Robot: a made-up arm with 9 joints. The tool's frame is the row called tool.
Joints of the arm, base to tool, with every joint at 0 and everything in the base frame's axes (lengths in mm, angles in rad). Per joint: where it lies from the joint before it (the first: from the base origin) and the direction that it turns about. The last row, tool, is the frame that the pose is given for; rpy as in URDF.
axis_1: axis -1 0 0 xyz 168.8 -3.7 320.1
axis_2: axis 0.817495 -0.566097 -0.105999 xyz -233.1 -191 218.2
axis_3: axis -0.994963 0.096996 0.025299 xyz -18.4 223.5 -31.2
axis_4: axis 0 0 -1 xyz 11.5 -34.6 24.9
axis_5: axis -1 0 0 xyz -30.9 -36.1 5.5
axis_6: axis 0 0 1 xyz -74.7 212.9 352.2
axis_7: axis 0.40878 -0.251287 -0.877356 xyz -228 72.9 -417
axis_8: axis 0 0 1 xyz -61.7 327.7 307.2
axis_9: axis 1 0 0 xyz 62.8 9.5 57.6
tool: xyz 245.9 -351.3 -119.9 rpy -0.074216 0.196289 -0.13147
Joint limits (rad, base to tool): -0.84..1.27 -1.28..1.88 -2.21..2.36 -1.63..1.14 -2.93..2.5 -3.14..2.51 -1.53..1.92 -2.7..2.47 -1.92..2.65
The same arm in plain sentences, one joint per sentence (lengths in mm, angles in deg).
The arm has nine revolute joints in a row. What follows holds with every joint at zero, and every direction is one of the base frame's. Joint 1 lies 168.8 mm along +x and 3.7 mm along -y and 320.1 mm along +z from the base frame's origin and turns about -x, from -48.13 to 72.77 deg. Joint 2 lies 233.1 mm along -x and 191 mm along -y and 218.2 mm along +z from joint 1 and turns about the direction (0.817495, -0.566097, -0.105999), from -73.34 to 107.72 deg. Joint 3 lies 18.4 mm along -x and 223.5 mm along +y and 31.2 mm along -z from joint 2 and turns about the direction (-0.994963, 0.096996, 0.025299), from -126.62 to 135.22 deg. Joint 4 lies 11.5 mm along +x and 34.6 mm along -y and 24.9 mm along +z from joint 3 and turns about -z, from -93.39 to 65.32 deg. Joint 5 lies 30.9 mm along -x and 36.1 mm along -y and 5.5 mm along +z from joint 4 and turns about -x, from -167.88 to 143.24 deg. Joint 6 lies 74.7 mm along -x and 212.9 mm along +y and 352.2 mm along +z from joint 5 and turns about +z, from -179.91 to 143.81 deg. Joint 7 lies 228 mm along -x and 72.9 mm along +y and 417 mm along -z from joint 6 and turns about the direction (0.40878, -0.251287, -0.877356), from -87.66 to 110.01 deg. Joint 8 lies 61.7 mm along -x and 327.7 mm along +y and 307.2 mm along +z from joint 7 and turns about +z, from -154.7 to 141.52 deg. Joint 9 lies 62.8 mm along +x and 9.5 mm along +y and 57.6 mm along +z from joint 8 and turns about +x, from -110.01 to 151.83 deg. The tool frame, which is the frame that the pose is given for, lies 245.9 mm along +x and 351.3 mm along -y and 119.9 mm along -z from joint 9; its axes are the base frame's turned by roll -4.25, pitch 11.25 and yaw -7.53 deg (as in URDF: about the fixed x, then y, then z).
